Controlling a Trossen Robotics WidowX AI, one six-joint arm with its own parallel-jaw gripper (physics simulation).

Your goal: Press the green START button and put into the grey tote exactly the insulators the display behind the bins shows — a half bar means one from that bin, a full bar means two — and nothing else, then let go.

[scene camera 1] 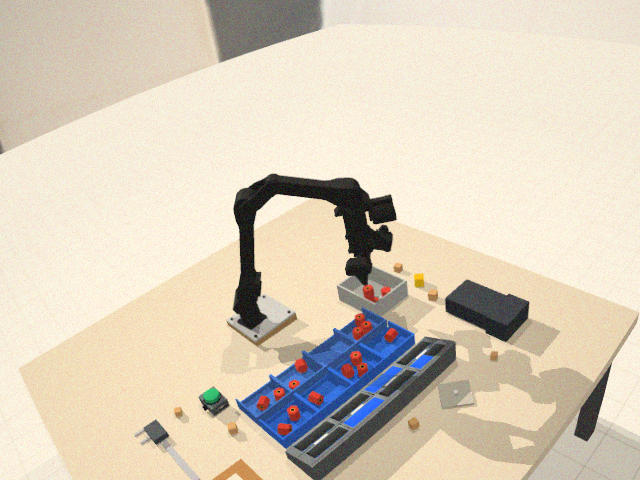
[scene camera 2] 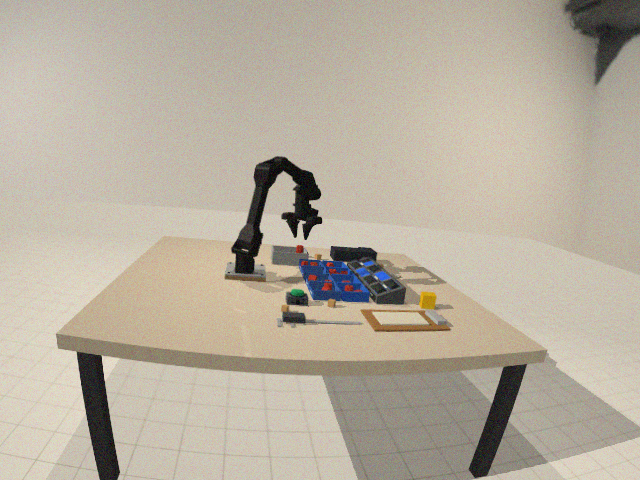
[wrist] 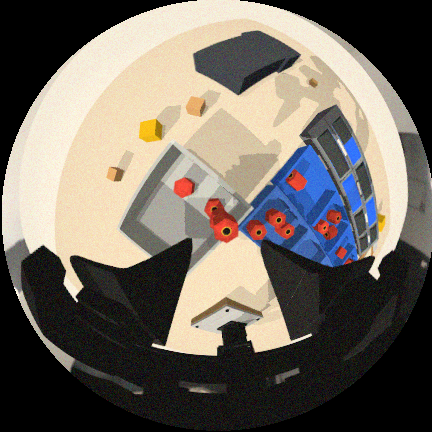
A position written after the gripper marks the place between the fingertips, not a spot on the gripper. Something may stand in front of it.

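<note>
A black box [scene camera 1: 500, 315] is part of the scene and appears in the wrist view [wrist: 238, 62] as well, as does a grey tote [scene camera 1: 350, 291], visible in the wrist view [wrist: 155, 218]. A grey plate [scene camera 1: 464, 397] and a display [scene camera 1: 356, 437] can be seen too. The gripper [scene camera 1: 366, 278], which scene camera 2 [scene camera 2: 300, 238] and the wrist view [wrist: 226, 244] also show, is open and holds nothing.
</note>
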